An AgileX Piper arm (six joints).
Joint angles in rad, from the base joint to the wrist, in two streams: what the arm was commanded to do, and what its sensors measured. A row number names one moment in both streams.
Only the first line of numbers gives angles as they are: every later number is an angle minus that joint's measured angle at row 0.
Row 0, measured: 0.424, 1.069, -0.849, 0.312, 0.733, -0.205
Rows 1 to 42, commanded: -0.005, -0.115, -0.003, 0.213, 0.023, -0.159; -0.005, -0.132, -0.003, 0.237, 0.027, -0.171; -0.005, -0.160, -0.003, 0.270, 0.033, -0.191; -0.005, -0.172, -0.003, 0.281, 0.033, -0.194; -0.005, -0.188, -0.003, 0.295, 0.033, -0.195; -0.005, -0.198, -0.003, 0.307, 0.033, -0.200; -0.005, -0.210, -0.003, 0.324, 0.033, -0.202; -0.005, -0.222, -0.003, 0.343, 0.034, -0.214; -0.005, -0.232, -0.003, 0.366, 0.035, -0.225; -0.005, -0.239, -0.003, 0.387, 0.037, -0.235; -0.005, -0.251, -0.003, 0.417, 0.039, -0.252; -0.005, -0.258, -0.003, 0.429, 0.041, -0.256; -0.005, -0.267, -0.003, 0.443, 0.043, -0.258; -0.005, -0.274, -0.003, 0.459, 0.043, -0.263; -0.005, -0.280, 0.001, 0.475, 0.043, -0.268; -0.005, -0.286, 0.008, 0.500, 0.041, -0.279; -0.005, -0.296, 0.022, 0.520, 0.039, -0.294; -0.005, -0.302, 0.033, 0.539, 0.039, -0.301; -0.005, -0.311, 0.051, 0.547, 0.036, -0.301; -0.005, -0.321, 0.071, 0.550, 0.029, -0.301; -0.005, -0.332, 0.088, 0.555, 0.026, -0.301; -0.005, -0.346, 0.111, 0.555, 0.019, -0.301; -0.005, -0.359, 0.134, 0.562, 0.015, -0.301; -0.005, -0.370, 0.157, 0.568, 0.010, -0.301; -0.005, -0.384, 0.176, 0.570, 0.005, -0.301; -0.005, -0.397, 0.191, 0.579, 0.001, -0.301; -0.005, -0.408, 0.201, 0.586, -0.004, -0.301; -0.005, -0.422, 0.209, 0.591, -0.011, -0.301; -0.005, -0.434, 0.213, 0.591, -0.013, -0.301; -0.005, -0.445, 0.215, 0.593, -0.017, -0.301; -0.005, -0.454, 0.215, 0.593, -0.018, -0.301; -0.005, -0.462, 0.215, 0.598, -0.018, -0.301; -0.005, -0.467, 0.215, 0.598, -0.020, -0.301; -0.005, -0.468, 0.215, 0.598, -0.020, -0.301; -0.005, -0.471, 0.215, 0.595, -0.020, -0.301; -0.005, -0.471, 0.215, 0.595, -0.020, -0.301; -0.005, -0.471, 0.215, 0.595, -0.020, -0.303; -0.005, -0.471, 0.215, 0.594, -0.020, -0.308; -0.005, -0.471, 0.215, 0.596, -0.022, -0.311; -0.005, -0.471, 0.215, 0.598, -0.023, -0.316; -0.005, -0.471, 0.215, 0.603, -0.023, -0.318; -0.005, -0.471, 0.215, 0.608, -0.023, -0.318
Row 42, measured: 0.000, -0.464, 0.212, 0.586, 0.000, -0.296
